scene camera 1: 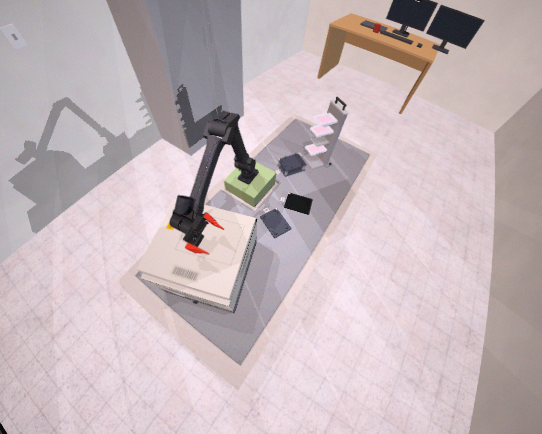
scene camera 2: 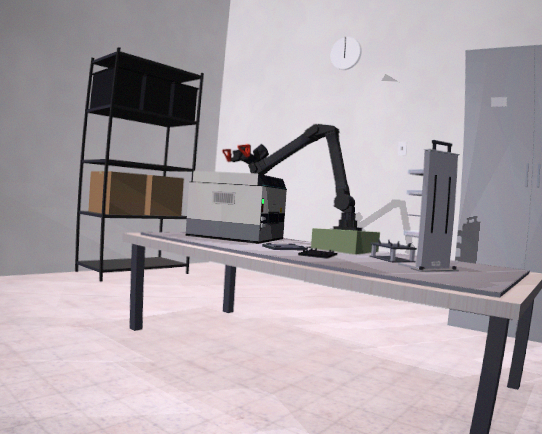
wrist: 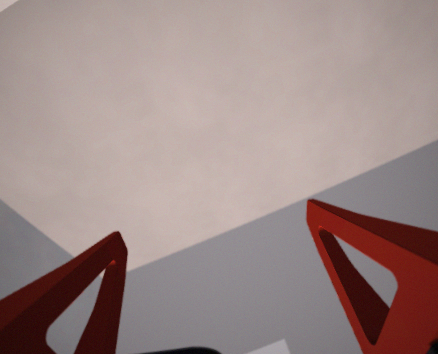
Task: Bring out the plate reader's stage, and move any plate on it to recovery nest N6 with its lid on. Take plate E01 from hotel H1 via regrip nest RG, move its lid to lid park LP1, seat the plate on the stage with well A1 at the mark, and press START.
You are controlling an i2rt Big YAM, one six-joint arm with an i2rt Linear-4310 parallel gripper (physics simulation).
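Where they show: gripper, between the fingertips: [scene camera 1: 216, 241] [scene camera 2: 230, 148] [wrist: 214, 226]; arm's base, origin of its link: [scene camera 1: 248, 175] [scene camera 2: 347, 230].
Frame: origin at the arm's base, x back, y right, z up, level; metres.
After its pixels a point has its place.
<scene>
My gripper [scene camera 1: 215, 241] {y 0.556, x -0.244, z 0.357 m} [scene camera 2: 235, 153] {y 0.556, x -0.244, z 0.357 m} [wrist: 214, 226] {y 0.556, x -0.244, z 0.357 m} is open and empty, its red fingers spread above the plate reader's top. The beige plate reader [scene camera 1: 210, 280] {y 0.661, x -0.273, z 0.233 m} [scene camera 2: 205, 207] {y 0.600, x -0.345, z 0.056 m} stands at one end of the table; a small green light shows on its side in scene camera 2. Its stage does not show outside the body. The grey hotel tower [scene camera 1: 338, 132] {y -0.469, x -0.366, z 0.202 m} [scene camera 2: 440, 215] {y -0.523, x -0.317, z 0.108 m} stands toward the other end, with several shelves. Pinkish plates [scene camera 1: 325, 119] {y -0.435, x -0.268, z 0.273 m} [scene camera 1: 321, 130] {y -0.429, x -0.266, z 0.195 m} [scene camera 1: 316, 149] {y -0.430, x -0.273, z 0.039 m} lie on them; their labels cannot be read. START, LP1 and N6 cannot be told apart here.
A raised dark stand [scene camera 1: 292, 164] {y -0.274, x -0.178, z -0.031 m} [scene camera 2: 393, 246] {y -0.319, x -0.226, z -0.031 m}, a black pad [scene camera 1: 298, 203] {y -0.043, x -0.349, z -0.082 m} [scene camera 2: 317, 253] {y -0.059, x -0.380, z -0.081 m} and a dark flat nest [scene camera 1: 275, 223] {y 0.163, x -0.297, z -0.080 m} [scene camera 2: 283, 246] {y 0.140, x -0.327, z -0.079 m} lie between the hotel and the reader. The arm stands on a green block [scene camera 1: 243, 192] {y 0.118, x -0.042, z -0.012 m} [scene camera 2: 332, 240] {y 0.009, x -0.130, z -0.046 m}. A cabinet [scene camera 1: 215, 55] [scene camera 2: 495, 175] stands behind.
</scene>
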